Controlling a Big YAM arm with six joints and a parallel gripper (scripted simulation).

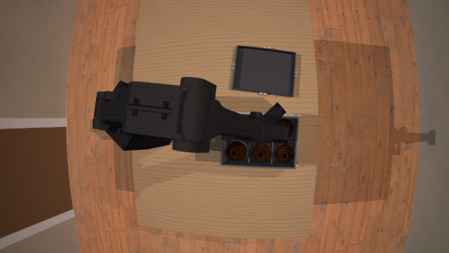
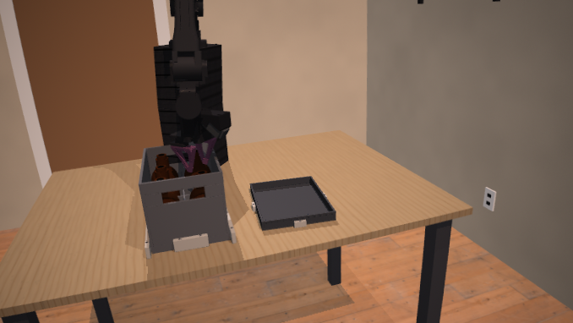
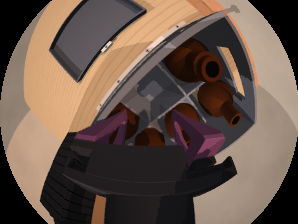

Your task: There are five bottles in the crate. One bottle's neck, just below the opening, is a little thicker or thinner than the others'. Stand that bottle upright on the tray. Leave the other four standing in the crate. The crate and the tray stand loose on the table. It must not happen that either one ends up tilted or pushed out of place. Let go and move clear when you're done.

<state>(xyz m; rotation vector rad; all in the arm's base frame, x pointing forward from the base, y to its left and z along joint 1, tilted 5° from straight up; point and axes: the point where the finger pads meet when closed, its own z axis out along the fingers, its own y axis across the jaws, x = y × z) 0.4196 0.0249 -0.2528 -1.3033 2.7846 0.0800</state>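
My gripper is now 10 mm short of the grey crate, 40 mm to the left of it and 70 mm above it. Round my hand: dark tray (20 mm behind, 240 mm to the left, 140 mm below).
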